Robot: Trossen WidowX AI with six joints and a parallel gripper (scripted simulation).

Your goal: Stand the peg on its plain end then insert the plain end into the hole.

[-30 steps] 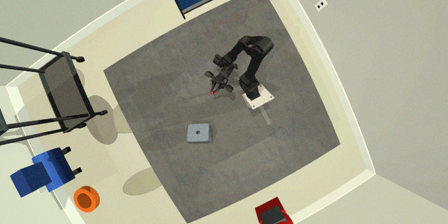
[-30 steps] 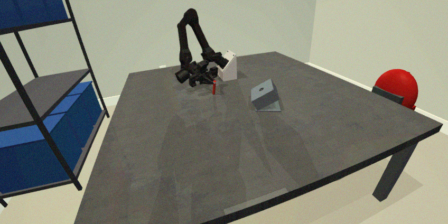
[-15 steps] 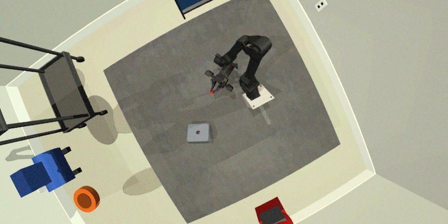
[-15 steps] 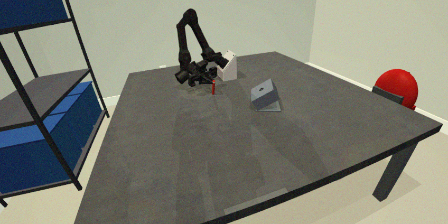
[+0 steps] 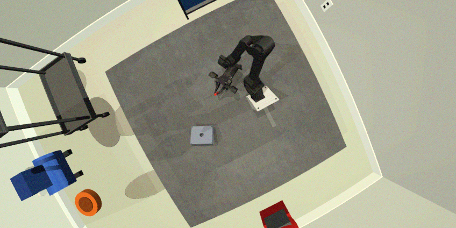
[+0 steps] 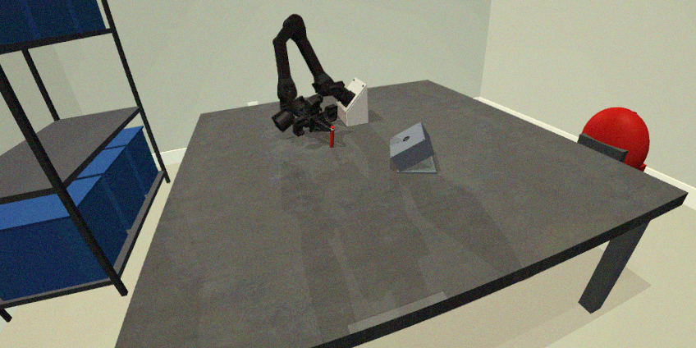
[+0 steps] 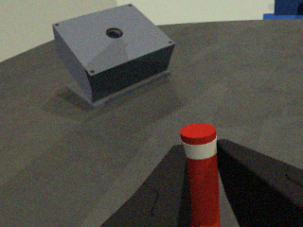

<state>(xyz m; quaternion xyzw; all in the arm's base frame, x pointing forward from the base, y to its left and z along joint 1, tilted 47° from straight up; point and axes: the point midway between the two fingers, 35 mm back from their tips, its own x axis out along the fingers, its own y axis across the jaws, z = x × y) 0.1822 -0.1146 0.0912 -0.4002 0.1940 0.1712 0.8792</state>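
Now: the red peg 1 cm below my gripper tip. The rest, counted from my gripper tip: grey sloped panel (20 cm ahead, 19 cm to the left, 1 cm below).
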